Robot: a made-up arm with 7 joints.
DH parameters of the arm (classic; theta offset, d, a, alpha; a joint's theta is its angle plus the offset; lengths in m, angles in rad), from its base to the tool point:
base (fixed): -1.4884 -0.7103 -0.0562 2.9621
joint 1: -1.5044 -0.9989 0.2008 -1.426
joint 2: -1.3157 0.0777 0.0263 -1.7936
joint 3: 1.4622 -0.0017 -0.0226 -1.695
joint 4: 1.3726 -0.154 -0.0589 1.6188
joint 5: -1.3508 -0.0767 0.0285 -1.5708
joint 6: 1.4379 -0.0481 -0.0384 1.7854
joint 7: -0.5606 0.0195 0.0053 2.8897
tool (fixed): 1.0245 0.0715 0 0
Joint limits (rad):
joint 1: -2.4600..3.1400
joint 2: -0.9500..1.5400
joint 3: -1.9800..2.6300
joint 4: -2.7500..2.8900
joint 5: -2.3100..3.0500
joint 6: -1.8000..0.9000
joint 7: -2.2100..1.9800
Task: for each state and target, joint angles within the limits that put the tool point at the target. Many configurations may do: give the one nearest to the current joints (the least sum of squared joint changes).
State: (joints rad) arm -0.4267 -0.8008 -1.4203 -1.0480 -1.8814 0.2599 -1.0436
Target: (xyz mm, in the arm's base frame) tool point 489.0 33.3 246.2
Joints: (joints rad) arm -0.4171 -0.6653 -1.6759 -1.0916 -1.7497 0.4535 -1.0786
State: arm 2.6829 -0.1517 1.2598 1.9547 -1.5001 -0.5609 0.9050
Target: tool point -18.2 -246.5 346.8
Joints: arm 2.1523 0.5344 0.9054 1.1711 -1.1421 -1.3545 1.0069
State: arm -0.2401 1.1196 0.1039 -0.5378 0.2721 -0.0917 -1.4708
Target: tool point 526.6 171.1 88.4
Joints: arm -0.5712 0.4903 0.4402 -0.7615 0.1330 -0.1180 -1.5608
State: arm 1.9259 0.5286 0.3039 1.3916 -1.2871 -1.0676 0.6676
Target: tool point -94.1 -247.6 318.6
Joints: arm 2.0914 0.3756 0.2119 0.9398 -1.0558 -1.4586 0.7557
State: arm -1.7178 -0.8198 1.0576 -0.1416 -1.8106 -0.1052 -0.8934
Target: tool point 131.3 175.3 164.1
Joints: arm -1.8129 -0.9500 1.0694 -0.1853 -1.9183 -0.2193 -0.9148
